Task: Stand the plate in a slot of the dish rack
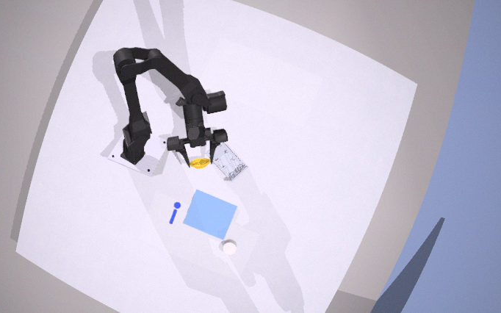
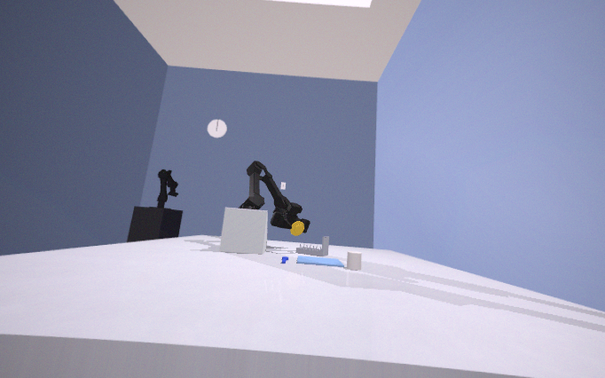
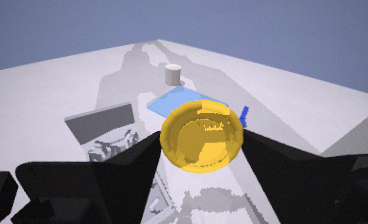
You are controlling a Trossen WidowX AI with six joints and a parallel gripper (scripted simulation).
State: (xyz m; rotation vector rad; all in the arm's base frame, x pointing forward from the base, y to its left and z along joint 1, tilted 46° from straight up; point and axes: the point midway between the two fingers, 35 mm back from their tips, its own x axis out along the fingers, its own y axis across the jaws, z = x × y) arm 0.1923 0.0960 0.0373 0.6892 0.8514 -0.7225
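Right now my gripper tip is 8 cm above the grey dish rack, 6 cm short of it and 5 cm to the right of it. Also, from my gripper tip: yellow plate 1 cm to the left; blue spoon 19 cm to the right, 10 cm below, 2 cm behind; light blue mat 15 cm to the right, 10 cm below, 9 cm ahead.
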